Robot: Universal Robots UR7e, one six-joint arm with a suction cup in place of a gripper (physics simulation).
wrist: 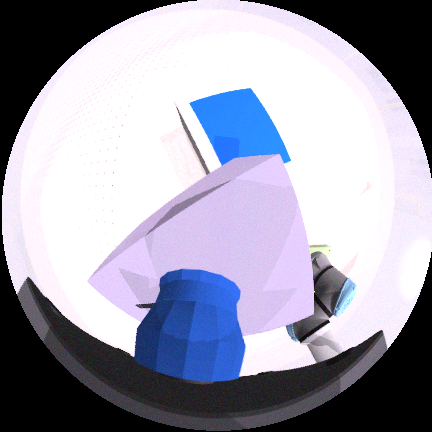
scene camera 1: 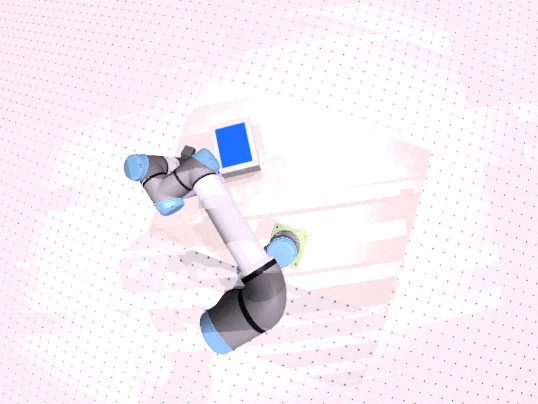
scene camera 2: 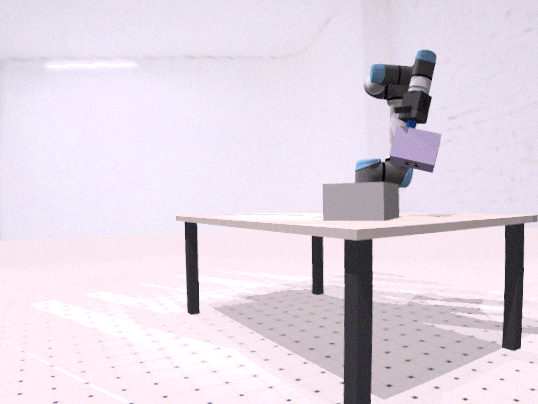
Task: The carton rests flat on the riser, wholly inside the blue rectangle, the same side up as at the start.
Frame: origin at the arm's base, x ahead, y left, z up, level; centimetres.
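Seen in the pictures: hand, tool point: (wrist: pixel 203 271) (scene camera 2: pixel 408 133).
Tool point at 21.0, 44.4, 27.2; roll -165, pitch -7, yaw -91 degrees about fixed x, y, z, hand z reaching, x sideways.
Pixels of each thing's top centre, then the offset from my tool point to it, as dx, dy, dz.
- grey riser, top centre: (wrist: pixel 242 127) (scene camera 2: pixel 362 184) (scene camera 1: pixel 233 144) +17.9, -6.0, -18.0
- blue rectangle, top centre: (wrist: pixel 242 127) (scene camera 1: pixel 233 144) +17.9, -6.0, -18.0
The lilac carton (scene camera 2: pixel 415 146) (wrist: pixel 230 225) hangs tilted from my blue suction cup (scene camera 2: pixel 411 124) (wrist: pixel 200 290), which is on its upper face. In scene camera 2 the carton is in the air, its lower edge a little higher than the riser's top and to the right of it. In scene camera 1 the arm mostly hides the carton and hides the cup. The grey riser (scene camera 1: pixel 241 172) (scene camera 2: pixel 353 202) (wrist: pixel 198 132) stands on the table. The blue rectangle (scene camera 1: pixel 233 145) (wrist: pixel 240 120) lies on its top; in the wrist view the carton's far corner overlaps its near edge.
The wooden table (scene camera 2: pixel 280 228) has dark legs. The arm's base stands on a green plate (scene camera 1: pixel 302 237) (wrist: pixel 320 248), down and right of the riser in scene camera 1. The arm's forearm (scene camera 1: pixel 225 215) reaches up-left from the elbow, beside the riser.
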